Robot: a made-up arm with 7 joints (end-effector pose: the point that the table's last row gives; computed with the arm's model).
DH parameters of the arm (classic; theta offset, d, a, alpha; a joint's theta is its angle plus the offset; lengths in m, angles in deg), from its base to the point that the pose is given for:
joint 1: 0 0.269 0 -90
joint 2: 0 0 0 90
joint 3: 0 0.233 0.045 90
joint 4: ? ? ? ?
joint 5: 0 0.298 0 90
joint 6: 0 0 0.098 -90
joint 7: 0 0.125 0 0
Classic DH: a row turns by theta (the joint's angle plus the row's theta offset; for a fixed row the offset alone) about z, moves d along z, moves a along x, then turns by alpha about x.
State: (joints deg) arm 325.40 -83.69 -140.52 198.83 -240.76 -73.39 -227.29
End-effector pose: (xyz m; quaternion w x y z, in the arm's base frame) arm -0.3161 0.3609 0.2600 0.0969 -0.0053 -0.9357 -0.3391
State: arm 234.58 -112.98 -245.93 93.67 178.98 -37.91 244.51
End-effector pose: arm 0.3432 -0.1278 0.0605 0.6249 0.7272 -0.1094 0.2621
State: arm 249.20 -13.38 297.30 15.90 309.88 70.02 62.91
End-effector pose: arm -0.1978 0.0058 0.1000 0.1496 0.1079 0.9102 0.3709
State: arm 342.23 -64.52 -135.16 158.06 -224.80 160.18 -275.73
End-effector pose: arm -0.4027 0.0783 0.5583 0.5199 -0.4406 0.4629 -0.5669
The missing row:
joint 4: 0 0 0.068 90
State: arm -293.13 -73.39 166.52 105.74 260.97 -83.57 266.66
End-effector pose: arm -0.0880 -0.3947 0.1127 0.5293 0.5218 0.6515 0.1521
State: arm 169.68 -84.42 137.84 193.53 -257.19 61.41 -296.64
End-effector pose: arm 0.6508 0.0222 0.3930 0.5872 -0.6534 0.4770 -0.0263
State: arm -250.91 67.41 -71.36 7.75 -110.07 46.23 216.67
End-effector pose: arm 0.2268 -0.1092 0.1541 0.2267 0.5762 -0.2157 0.7550
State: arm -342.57 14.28 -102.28 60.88 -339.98 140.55 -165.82
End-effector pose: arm 0.0828 -0.2292 0.3043 0.4531 -0.6251 -0.4810 -0.4153
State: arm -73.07 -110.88 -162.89 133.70 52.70 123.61 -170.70
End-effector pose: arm -0.2879 0.2406 -0.1065 0.8134 0.3354 -0.3746 0.2925
